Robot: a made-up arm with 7 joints.
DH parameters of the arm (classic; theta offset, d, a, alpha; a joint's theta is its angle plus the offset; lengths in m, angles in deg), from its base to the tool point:
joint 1: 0 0.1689 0 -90
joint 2: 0 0 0 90
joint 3: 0 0.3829 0.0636 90
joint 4: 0 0 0.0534 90
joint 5: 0 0.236 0 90
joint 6: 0 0 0.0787 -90
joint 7: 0 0.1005 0 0
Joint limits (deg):
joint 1: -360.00..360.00
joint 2: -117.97..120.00
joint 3: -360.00..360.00
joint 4: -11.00..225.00
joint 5: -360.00..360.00
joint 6: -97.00..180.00
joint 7: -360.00..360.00
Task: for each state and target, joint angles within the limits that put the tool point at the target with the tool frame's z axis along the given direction. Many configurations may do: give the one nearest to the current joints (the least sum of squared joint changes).
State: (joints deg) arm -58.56 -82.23 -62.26 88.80 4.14 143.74 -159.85
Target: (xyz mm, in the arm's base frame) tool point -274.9 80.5 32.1 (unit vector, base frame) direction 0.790 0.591 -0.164
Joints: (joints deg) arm -57.44 -117.97 -88.33 61.41 -13.25 159.05 -159.85
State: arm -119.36 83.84 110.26 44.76 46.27 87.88 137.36
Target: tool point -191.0 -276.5 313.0 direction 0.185 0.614 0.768
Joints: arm -173.88 104.55 112.71 49.15 59.06 85.95 137.36
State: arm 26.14 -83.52 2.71 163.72 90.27 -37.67 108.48
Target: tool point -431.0 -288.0 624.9 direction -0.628 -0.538 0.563
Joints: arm 22.32 -44.75 1.49 190.66 92.52 -14.77 108.48
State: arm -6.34 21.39 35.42 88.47 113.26 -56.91 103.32
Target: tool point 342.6 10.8 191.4 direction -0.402 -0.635 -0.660
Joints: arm -2.02 45.52 27.37 59.24 135.80 -74.03 103.32
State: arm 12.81 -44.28 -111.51 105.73 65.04 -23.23 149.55
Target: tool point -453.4 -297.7 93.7 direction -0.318 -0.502 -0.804
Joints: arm 5.91 -64.47 -120.29 73.21 66.33 -35.21 149.55
